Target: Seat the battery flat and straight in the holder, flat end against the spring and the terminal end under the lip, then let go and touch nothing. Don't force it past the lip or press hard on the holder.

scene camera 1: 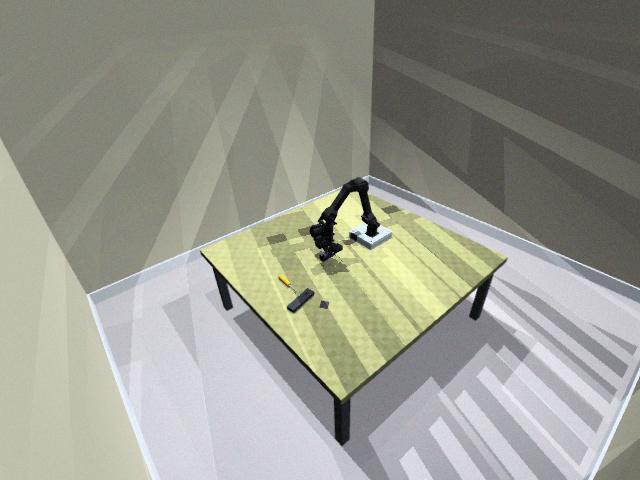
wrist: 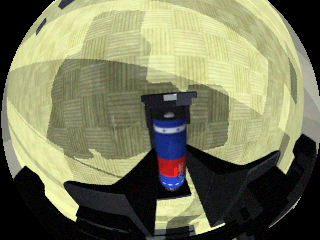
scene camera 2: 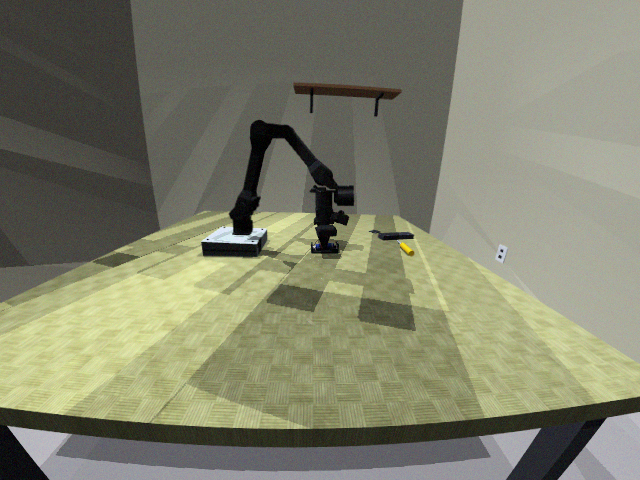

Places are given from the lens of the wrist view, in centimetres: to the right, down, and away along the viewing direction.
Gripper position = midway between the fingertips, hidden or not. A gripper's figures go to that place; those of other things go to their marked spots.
my gripper (wrist: 170,151): 1, 3, 10
battery (wrist: 169,130): 0, 1, 7
